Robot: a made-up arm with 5 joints. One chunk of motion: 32 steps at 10 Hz.
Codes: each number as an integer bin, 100 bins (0 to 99) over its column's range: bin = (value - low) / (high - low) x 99, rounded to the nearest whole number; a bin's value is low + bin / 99 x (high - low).
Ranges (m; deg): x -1.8..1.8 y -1.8..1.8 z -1.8..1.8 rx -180..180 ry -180..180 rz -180..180
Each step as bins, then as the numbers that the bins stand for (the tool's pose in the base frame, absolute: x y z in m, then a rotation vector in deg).
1 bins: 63 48 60 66 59 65
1 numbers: 0.4909 -0.0545 0.3818 60.00 34.55 56.36
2 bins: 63 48 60 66 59 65
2 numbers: 0.4909 -0.0545 0.3818 60.00 34.55 56.36
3 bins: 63 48 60 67 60 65
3 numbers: 0.4909 -0.0545 0.3818 63.64 38.18 56.36
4 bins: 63 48 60 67 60 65
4 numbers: 0.4909 -0.0545 0.3818 63.64 38.18 56.36
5 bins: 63 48 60 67 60 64
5 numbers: 0.4909 -0.0545 0.3818 63.64 38.18 52.73
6 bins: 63 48 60 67 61 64
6 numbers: 0.4909 -0.0545 0.3818 63.64 41.82 52.73
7 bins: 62 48 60 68 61 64
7 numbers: 0.4545 -0.0545 0.3818 67.27 41.82 52.73
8 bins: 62 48 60 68 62 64
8 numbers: 0.4545 -0.0545 0.3818 67.27 45.45 52.73
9 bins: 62 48 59 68 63 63
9 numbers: 0.4545 -0.0545 0.3455 67.27 49.09 49.09
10 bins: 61 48 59 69 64 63
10 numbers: 0.4182 -0.0545 0.3455 70.91 52.73 49.09
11 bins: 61 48 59 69 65 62
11 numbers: 0.4182 -0.0545 0.3455 70.91 56.36 45.45
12 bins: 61 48 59 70 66 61
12 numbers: 0.4182 -0.0545 0.3455 74.55 60.00 41.82
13 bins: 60 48 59 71 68 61
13 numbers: 0.3818 -0.0545 0.3455 78.18 67.27 41.82
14 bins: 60 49 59 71 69 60
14 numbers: 0.3818 -0.0182 0.3455 78.18 70.91 38.18
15 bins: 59 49 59 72 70 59
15 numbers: 0.3455 -0.0182 0.3455 81.82 74.55 34.55
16 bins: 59 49 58 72 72 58
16 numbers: 0.3455 -0.0182 0.3091 81.82 81.82 30.91
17 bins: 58 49 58 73 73 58
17 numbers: 0.3091 -0.0182 0.3091 85.45 85.45 30.91
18 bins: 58 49 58 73 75 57
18 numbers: 0.3091 -0.0182 0.3091 85.45 92.73 27.27
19 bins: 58 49 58 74 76 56
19 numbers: 0.3091 -0.0182 0.3091 89.09 96.36 23.64
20 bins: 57 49 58 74 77 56
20 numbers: 0.2727 -0.0182 0.3091 89.09 100.00 23.64
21 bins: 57 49 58 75 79 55
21 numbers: 0.2727 -0.0182 0.3091 92.73 107.27 20.00
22 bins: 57 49 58 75 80 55
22 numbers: 0.2727 -0.0182 0.3091 92.73 110.91 20.00
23 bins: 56 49 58 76 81 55
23 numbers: 0.2364 -0.0182 0.3091 96.36 114.55 20.00
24 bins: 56 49 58 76 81 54
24 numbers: 0.2364 -0.0182 0.3091 96.36 114.55 16.36
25 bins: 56 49 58 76 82 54
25 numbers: 0.2364 -0.0182 0.3091 96.36 118.18 16.36
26 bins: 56 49 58 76 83 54
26 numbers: 0.2364 -0.0182 0.3091 96.36 121.82 16.36
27 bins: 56 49 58 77 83 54
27 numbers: 0.2364 -0.0182 0.3091 100.00 121.82 16.36
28 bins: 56 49 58 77 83 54
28 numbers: 0.2364 -0.0182 0.3091 100.00 121.82 16.36
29 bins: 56 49 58 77 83 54
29 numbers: 0.2364 -0.0182 0.3091 100.00 121.82 16.36
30 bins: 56 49 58 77 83 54
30 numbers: 0.2364 -0.0182 0.3091 100.00 121.82 16.36
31 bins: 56 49 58 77 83 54
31 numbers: 0.2364 -0.0182 0.3091 100.00 121.82 16.36
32 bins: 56 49 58 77 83 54
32 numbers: 0.2364 -0.0182 0.3091 100.00 121.82 16.36
